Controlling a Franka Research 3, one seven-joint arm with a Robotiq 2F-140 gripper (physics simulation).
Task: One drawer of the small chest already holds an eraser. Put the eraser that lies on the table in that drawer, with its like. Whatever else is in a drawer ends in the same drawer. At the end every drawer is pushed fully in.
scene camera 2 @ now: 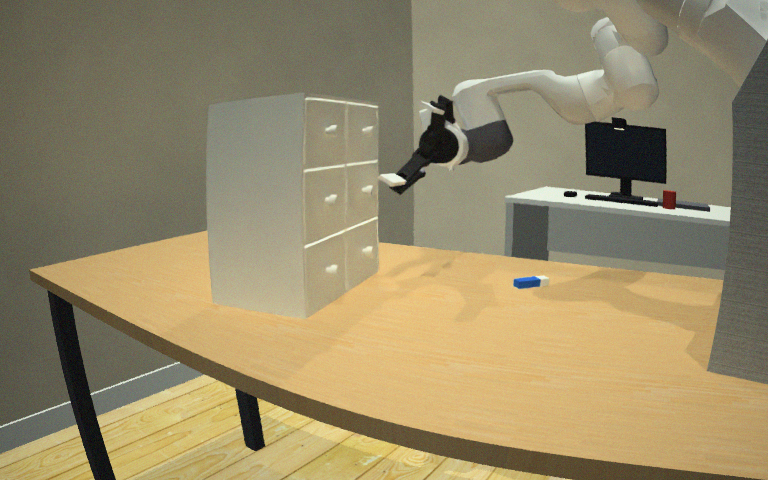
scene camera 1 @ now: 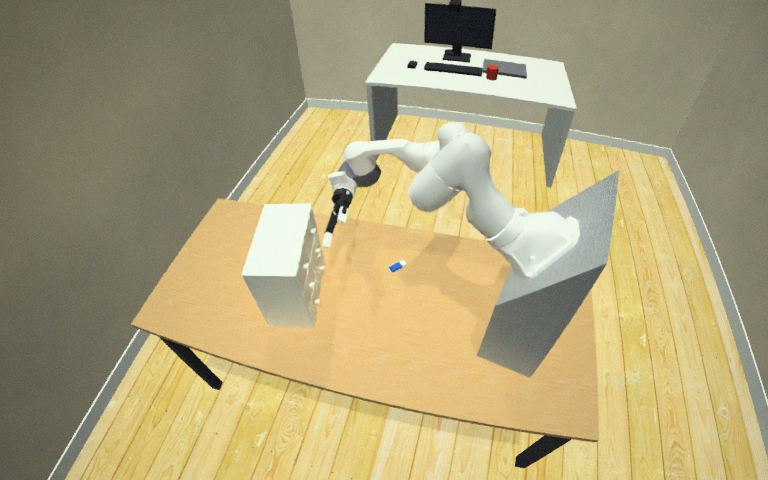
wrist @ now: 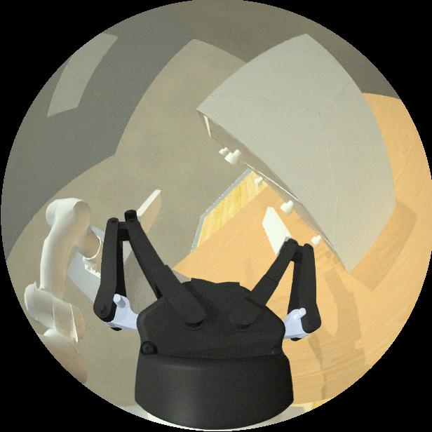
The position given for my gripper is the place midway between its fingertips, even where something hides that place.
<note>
I see my gripper [scene camera 2: 406, 143], a small white chest [scene camera 2: 255, 167], a wide drawer [scene camera 2: 324, 141] and a wide drawer [wrist: 240, 151].
The small white chest shows as well in scene camera 1 [scene camera 1: 270, 270] and in the wrist view [wrist: 294, 106]. My gripper shows as well in scene camera 1 [scene camera 1: 333, 234] and in the wrist view [wrist: 213, 207].
</note>
